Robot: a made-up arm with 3 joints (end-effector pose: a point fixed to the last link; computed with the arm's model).
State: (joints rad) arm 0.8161 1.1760 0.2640
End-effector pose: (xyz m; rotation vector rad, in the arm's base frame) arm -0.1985 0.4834 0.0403 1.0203 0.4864 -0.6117
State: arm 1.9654 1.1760 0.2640
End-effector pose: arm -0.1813 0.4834 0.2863 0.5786 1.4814 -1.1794
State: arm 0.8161 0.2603 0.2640
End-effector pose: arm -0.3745 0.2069 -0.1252 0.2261 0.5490 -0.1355
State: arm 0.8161 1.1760 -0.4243
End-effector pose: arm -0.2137 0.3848 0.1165 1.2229 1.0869 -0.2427
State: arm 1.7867 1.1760 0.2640
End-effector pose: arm -0.2026 0.4834 0.2519 0.6665 1.3295 -1.0983
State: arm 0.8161 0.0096 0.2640
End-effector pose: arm -0.3847 0.1040 -0.1348 0.0083 0.5521 -0.0050
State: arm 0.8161 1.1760 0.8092
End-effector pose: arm -0.1463 0.5195 -0.0372 0.8086 0.0061 -0.8539
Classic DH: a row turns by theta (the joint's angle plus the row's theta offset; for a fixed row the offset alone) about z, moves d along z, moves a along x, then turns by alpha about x. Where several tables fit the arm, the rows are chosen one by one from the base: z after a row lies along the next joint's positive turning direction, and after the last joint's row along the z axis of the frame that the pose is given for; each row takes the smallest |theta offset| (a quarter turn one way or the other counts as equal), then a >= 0, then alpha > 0; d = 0 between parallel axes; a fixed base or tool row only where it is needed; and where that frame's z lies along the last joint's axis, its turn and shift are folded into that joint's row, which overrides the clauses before.
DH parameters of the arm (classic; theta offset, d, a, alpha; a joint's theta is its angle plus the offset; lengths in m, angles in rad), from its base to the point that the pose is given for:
base (fixed): 0 0.15 0 -1.5708
joint 1: 1.5708 0.1 0.06 1.5708
joint 2: 0 0.06 0.27 1.5708
joint 3: -1.5708 0 0.15 1.5708
tool (fixed): 3.1416 -0.11 0 0

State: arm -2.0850 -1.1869 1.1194
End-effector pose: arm 0.1539 -0.3200 0.3444 1.5308 2.5609 0.8024
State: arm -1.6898 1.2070 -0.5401
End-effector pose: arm 0.1759 0.3684 0.0449 0.5585 -1.0007 1.1391
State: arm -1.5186 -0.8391 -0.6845
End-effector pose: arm 0.2271 -0.0937 0.0122 -0.3901 -0.7834 -0.7694
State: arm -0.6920 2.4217 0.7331
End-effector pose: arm -0.1616 0.3981 0.3797 2.5261 -0.6217 -0.0519
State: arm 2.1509 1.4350 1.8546
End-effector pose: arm -0.2074 0.4797 0.0377 -0.6026 0.2435 -1.3073
